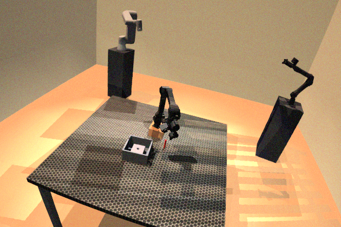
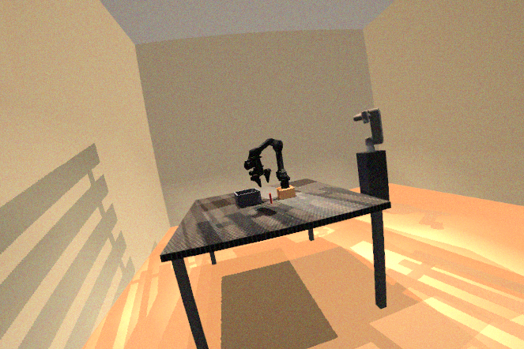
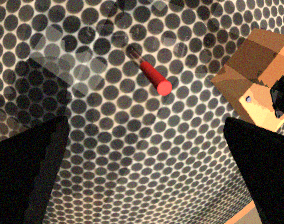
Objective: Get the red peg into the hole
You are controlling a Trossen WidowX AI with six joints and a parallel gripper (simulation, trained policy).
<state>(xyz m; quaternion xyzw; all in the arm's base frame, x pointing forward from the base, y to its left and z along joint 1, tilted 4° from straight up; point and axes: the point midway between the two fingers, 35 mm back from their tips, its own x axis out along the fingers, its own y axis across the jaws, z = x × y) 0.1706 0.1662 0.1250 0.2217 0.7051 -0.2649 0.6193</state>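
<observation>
Right now my gripper tip is 120 mm above the red peg, 30 mm past it and 20 mm to the left of it. Round my gripper tip: plate 160 mm to the right, 160 mm ahead, 110 mm below; then grey box 160 mm to the right, 160 mm ahead, 130 mm below.
</observation>
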